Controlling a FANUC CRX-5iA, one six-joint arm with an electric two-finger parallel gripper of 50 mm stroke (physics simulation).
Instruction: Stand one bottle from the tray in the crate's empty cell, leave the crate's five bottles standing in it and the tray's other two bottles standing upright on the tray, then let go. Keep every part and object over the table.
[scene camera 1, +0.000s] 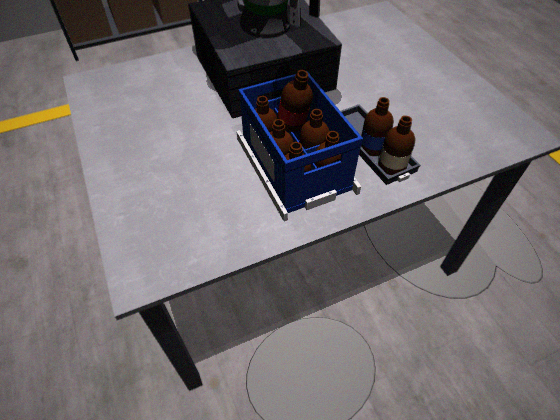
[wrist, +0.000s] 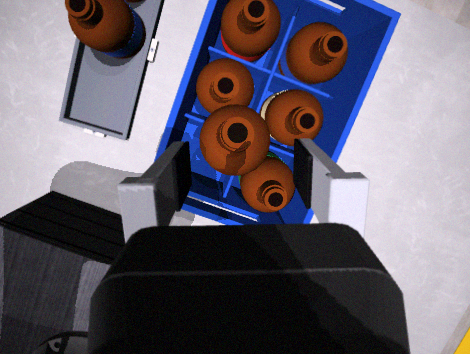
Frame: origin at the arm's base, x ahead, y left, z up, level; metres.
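Where they show: gripper, fingertip midpoint: (scene camera 1: 304, 20) (wrist: 241, 161); arm's base, link origin: (scene camera 1: 265, 23).
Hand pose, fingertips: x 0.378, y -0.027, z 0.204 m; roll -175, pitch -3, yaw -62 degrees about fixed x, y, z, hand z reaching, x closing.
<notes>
Things, the pixels of their top centre, and the offset from my fingertips. "*": a spot on its surface instead. Level surfaces: height alone.
- brown bottle with a red label, top centre: (wrist: 237, 151) (scene camera 1: 297, 70) 0.009 m back, 0.008 m right, 0.118 m down
- blue crate, top centre: (wrist: 267, 106) (scene camera 1: 297, 112) 0.038 m ahead, 0.023 m right, 0.197 m down
- grey tray, surface spot: (wrist: 102, 95) (scene camera 1: 354, 125) * 0.052 m back, 0.189 m left, 0.367 m down
- blue-labelled, top centre: (wrist: 77, 3) (scene camera 1: 384, 100) 0.044 m ahead, 0.200 m left, 0.212 m down
- cream-labelled, top centre: (scene camera 1: 406, 119) 0.122 m ahead, 0.218 m left, 0.212 m down
- table, surface height: 0.372 m down
A brown bottle with a red label (scene camera 1: 296, 96) (wrist: 231, 157) is at the back right cell of the blue crate (scene camera 1: 300, 187) (wrist: 350, 85). It stands clearly higher than its neighbours and seems slightly tilted; its base is hidden. The crate's five lower bottles (scene camera 1: 265, 116) (scene camera 1: 314, 132) (wrist: 316, 55) stand in their cells. The grey tray (scene camera 1: 354, 120) (wrist: 102, 95) bears two upright bottles, one blue-labelled (scene camera 1: 378, 122) (wrist: 107, 30), one cream-labelled (scene camera 1: 399, 144). My gripper (wrist: 241, 161) is open and empty, above the back of the crate; its fingers do not show in the scene view.
White guide strips (scene camera 1: 262, 176) (scene camera 1: 320, 199) stand at the crate's foot. The dark robot pedestal (scene camera 1: 285, 72) (wrist: 45, 270) is close behind the crate. The tray is beside the crate, near the front edge of the table (scene camera 1: 175, 200). A shelf with boxes stands beyond the table.
</notes>
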